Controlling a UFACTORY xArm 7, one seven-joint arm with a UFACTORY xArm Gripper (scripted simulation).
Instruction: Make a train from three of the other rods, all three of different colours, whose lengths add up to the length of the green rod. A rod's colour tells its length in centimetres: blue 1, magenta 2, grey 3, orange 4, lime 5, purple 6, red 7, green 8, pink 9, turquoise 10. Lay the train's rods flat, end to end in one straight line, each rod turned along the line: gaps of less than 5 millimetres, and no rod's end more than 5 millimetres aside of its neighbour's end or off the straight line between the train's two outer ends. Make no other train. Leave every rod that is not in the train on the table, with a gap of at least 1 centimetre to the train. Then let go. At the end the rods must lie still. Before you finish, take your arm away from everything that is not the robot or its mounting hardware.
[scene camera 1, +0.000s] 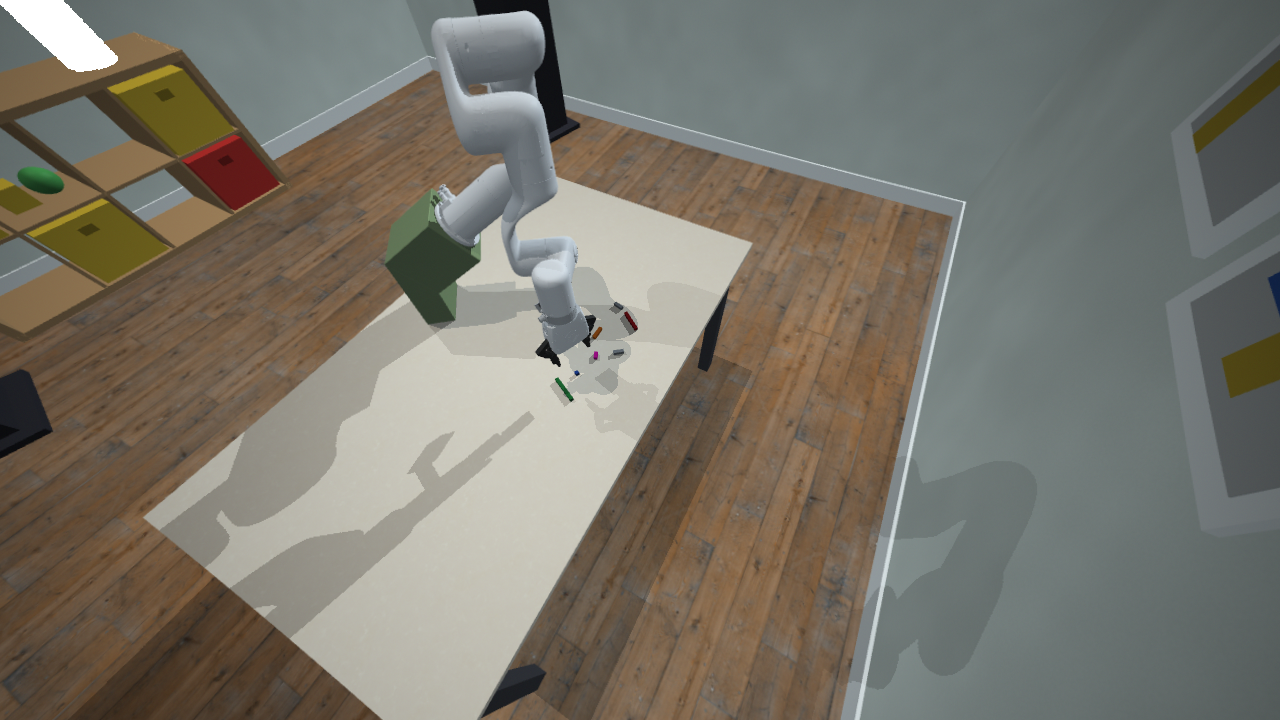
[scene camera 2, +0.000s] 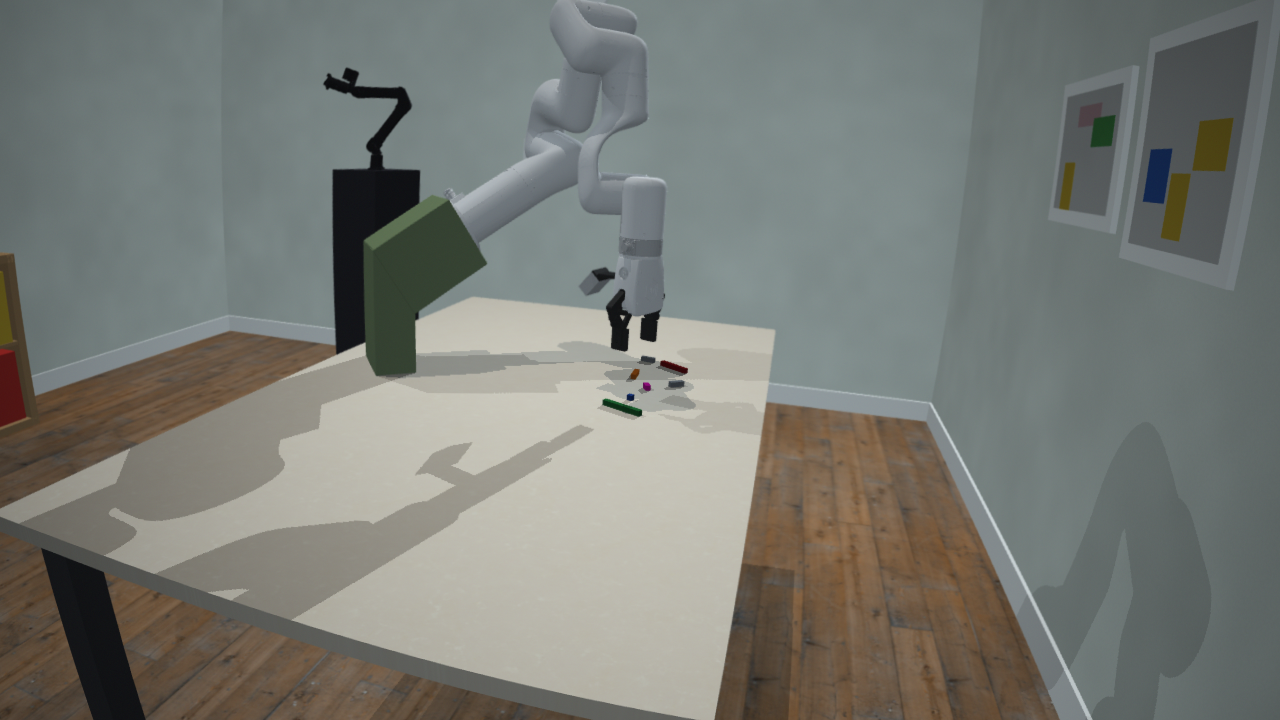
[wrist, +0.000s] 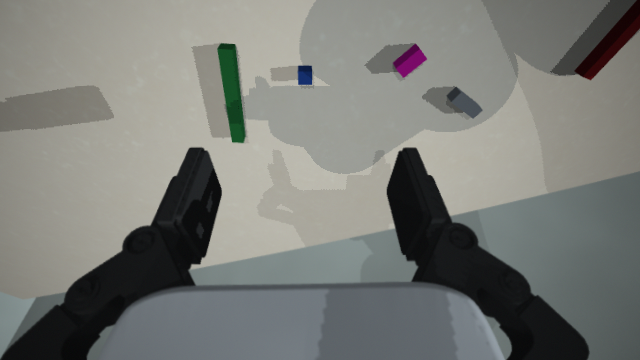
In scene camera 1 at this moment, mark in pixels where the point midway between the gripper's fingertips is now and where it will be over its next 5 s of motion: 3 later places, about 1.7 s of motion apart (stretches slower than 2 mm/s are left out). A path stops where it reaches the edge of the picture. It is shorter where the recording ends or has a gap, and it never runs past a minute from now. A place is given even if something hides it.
My gripper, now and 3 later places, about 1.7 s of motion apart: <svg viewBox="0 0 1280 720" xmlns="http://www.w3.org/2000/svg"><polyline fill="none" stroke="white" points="571,353 618,339 619,349 619,351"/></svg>
